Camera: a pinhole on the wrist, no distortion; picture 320 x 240 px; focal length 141.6 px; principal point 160.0 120.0 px. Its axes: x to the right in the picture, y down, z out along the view. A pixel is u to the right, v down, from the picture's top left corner.
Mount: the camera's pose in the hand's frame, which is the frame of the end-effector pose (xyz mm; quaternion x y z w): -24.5 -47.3 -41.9 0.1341 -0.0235 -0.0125 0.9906
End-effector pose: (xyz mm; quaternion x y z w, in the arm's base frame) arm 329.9 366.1 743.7 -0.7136 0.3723 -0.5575 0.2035
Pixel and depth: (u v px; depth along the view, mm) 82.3 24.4 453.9
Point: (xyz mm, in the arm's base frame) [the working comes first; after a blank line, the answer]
In the camera's frame: -249.1 -306.4 453.9

724.8 848.3 781.1
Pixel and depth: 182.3 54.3 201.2
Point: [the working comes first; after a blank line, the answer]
In the camera's frame: 31.7 -93.4 201.2

509.3 476.2 837.9
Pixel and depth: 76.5 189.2 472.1
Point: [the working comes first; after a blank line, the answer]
In the camera's frame: -278.4 230.7 472.1

717.2 515.0 358.5
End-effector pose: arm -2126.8 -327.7 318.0 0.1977 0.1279 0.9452 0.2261
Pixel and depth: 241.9 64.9 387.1
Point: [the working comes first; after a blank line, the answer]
In the camera's frame: 223.9 -150.6 387.1

-2028.4 64.0 541.0
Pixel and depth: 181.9 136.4 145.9
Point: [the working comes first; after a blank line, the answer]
In the camera's frame: 22.6 16.9 145.9

-2048.0 -255.2 384.4
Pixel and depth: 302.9 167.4 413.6
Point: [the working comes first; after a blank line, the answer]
In the camera's frame: 417.4 138.5 413.6

-2242.3 -54.6 789.8
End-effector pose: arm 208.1 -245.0 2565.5 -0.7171 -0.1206 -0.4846 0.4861
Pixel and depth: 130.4 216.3 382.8
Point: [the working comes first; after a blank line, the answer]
In the camera's frame: -80.0 260.3 382.8

442.8 57.9 2385.7
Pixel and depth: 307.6 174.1 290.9
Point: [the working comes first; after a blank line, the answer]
In the camera's frame: 303.2 111.1 290.9

486.4 -82.3 2780.8
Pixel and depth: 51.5 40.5 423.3
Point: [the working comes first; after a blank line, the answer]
In the camera's frame: -324.4 -237.7 423.3

-56.4 289.9 2464.8
